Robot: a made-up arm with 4 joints. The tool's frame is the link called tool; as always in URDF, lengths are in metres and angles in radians.
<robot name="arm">
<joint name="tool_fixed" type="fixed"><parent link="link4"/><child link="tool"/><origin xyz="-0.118 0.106 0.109"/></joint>
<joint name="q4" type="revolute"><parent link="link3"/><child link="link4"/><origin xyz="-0.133 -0.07 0.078"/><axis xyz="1 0 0"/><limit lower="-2.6" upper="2.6" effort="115" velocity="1.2"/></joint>
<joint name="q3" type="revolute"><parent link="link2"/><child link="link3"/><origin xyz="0.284 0.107 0.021"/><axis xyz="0 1 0"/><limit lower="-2.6" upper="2.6" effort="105" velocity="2.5"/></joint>
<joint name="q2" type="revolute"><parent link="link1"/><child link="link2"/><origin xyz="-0.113 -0.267 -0.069"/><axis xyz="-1 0 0"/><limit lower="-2.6" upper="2.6" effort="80" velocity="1.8"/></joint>
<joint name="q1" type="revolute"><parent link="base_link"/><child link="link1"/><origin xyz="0 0 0.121"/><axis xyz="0 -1 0"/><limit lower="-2.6" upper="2.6" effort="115" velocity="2"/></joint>
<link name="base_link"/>
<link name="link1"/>
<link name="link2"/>
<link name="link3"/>
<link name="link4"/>
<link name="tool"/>
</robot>
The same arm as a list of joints. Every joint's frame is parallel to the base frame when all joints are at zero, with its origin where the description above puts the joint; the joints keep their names.
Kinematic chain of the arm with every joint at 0, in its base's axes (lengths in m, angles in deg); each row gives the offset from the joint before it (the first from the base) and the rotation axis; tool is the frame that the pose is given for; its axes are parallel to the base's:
q1: xyz 0.0000 0.0000 0.1210 axis -y
q2: xyz -0.1130 -0.2670 -0.0690 axis -x
q3: xyz 0.2840 0.1070 0.0210 axis +y
q4: xyz -0.1330 -0.0700 0.0780 axis +x
tool: xyz -0.1180 0.1060 0.1090
Joint limits (deg, base to tool): -148.97..148.97 -148.97..148.97 -148.97..148.97 -148.97..148.97

